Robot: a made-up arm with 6 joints. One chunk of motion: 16 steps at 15 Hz.
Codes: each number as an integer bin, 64 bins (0 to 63) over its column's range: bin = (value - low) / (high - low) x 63, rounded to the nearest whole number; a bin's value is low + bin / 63 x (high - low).
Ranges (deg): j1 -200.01..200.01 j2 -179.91..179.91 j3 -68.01..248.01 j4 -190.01..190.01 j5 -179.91..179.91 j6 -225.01..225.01
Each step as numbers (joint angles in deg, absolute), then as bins.
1 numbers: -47.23 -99.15 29.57 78.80 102.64 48.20
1 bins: 24 14 19 45 49 38
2 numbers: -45.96 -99.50 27.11 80.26 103.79 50.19
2 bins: 24 14 19 45 50 39
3 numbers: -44.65 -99.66 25.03 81.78 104.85 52.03
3 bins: 24 14 19 45 50 39
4 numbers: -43.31 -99.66 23.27 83.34 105.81 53.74
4 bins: 25 14 18 45 50 39
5 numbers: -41.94 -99.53 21.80 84.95 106.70 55.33
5 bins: 25 14 18 46 50 39
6 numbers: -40.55 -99.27 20.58 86.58 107.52 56.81
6 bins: 25 14 18 46 50 39
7 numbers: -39.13 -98.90 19.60 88.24 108.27 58.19
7 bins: 25 14 17 46 50 40
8 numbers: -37.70 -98.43 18.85 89.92 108.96 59.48
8 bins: 26 14 17 46 51 40
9 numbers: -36.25 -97.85 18.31 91.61 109.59 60.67
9 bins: 26 14 17 47 51 40
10 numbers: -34.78 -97.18 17.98 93.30 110.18 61.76
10 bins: 26 14 17 47 51 40
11 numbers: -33.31 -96.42 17.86 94.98 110.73 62.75
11 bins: 26 15 17 47 51 40
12 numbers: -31.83 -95.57 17.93 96.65 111.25 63.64
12 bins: 26 15 17 48 51 40
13 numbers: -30.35 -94.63 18.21 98.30 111.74 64.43
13 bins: 27 15 17 48 51 41
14 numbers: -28.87 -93.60 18.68 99.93 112.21 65.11
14 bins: 27 15 17 48 51 41
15 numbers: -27.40 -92.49 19.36 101.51 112.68 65.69
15 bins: 27 15 17 48 51 41
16 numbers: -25.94 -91.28 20.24 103.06 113.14 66.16
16 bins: 27 16 18 49 51 41
